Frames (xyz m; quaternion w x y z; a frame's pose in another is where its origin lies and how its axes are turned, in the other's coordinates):
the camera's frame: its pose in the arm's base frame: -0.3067 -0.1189 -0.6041 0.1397 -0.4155 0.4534 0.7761
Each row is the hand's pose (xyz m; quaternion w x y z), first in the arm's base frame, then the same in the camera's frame.
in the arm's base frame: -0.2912 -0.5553 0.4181 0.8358 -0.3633 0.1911 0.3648
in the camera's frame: -0.7285 0.8314 -0.1168 0.6374 0.2794 -0.2218 -0.6829
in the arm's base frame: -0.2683 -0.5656 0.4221 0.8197 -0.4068 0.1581 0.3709
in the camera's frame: -0.7440 0.8259 -0.1361 0.6431 0.2383 -0.1880 -0.7031
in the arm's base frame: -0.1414 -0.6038 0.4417 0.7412 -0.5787 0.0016 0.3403
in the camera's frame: -0.8311 0.7831 -0.2284 0.6088 0.0741 -0.0281 -0.7894
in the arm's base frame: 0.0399 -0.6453 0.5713 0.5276 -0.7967 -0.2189 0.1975
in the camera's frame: -1.0361 0.7744 -0.3248 0.4587 -0.1515 0.2665 -0.8340
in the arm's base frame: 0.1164 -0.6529 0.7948 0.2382 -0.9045 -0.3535 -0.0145
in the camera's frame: -1.2545 0.8645 -0.3162 0.2376 -0.2952 0.5506 -0.7438
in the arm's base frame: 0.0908 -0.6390 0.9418 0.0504 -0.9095 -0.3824 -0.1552
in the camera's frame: -1.3543 0.9585 -0.2558 0.0911 -0.3325 0.6940 -0.6320
